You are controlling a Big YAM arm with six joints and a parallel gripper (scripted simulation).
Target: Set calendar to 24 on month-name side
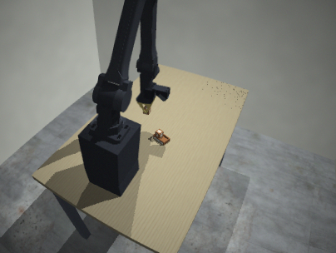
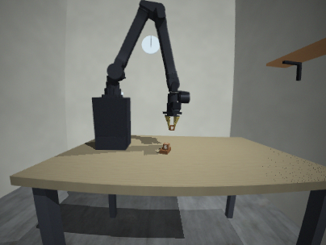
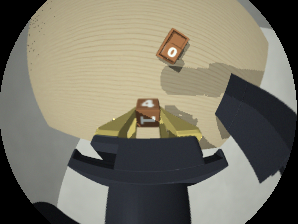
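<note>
Right now the brown tray is 11 cm below my hand, 10 cm to the right of it and 5 cm behind it. From my hand the other things lie so: brown digit cube right at my hand.
</note>
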